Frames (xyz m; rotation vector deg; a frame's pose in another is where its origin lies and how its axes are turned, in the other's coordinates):
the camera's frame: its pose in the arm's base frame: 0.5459 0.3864 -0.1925 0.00 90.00 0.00
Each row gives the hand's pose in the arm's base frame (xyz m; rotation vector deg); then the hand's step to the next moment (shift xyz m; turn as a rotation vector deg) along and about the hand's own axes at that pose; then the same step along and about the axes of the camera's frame.
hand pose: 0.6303 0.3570 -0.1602 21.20 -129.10 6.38
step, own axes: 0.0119 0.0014 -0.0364 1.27 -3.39 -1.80
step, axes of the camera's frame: -0.0328 0.0060 0.0189 -1.99 -3.16 1.56
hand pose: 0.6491 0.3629 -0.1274 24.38 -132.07 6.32
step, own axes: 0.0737 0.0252 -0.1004 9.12 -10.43 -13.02
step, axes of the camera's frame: -0.1240 0.0247 0.0130 -15.06 -9.56 6.57
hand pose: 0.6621 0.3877 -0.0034 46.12 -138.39 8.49
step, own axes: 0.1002 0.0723 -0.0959 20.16 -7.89 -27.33
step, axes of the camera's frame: -0.1407 0.0336 -0.0594 -33.25 -9.22 5.02
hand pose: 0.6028 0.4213 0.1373 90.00 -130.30 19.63
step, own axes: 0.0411 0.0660 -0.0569 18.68 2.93 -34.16
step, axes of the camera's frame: -0.0690 0.0108 -0.0663 -38.85 -1.45 -3.59
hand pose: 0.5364 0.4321 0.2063 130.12 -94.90 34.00
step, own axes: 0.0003 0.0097 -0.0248 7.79 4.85 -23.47
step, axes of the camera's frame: -0.0217 0.0077 -0.0133 -24.24 2.36 -6.49
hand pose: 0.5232 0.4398 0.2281 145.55 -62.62 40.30
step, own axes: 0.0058 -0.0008 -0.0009 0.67 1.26 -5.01
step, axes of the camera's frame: -0.0038 -0.0025 0.0037 -4.65 0.95 -2.14
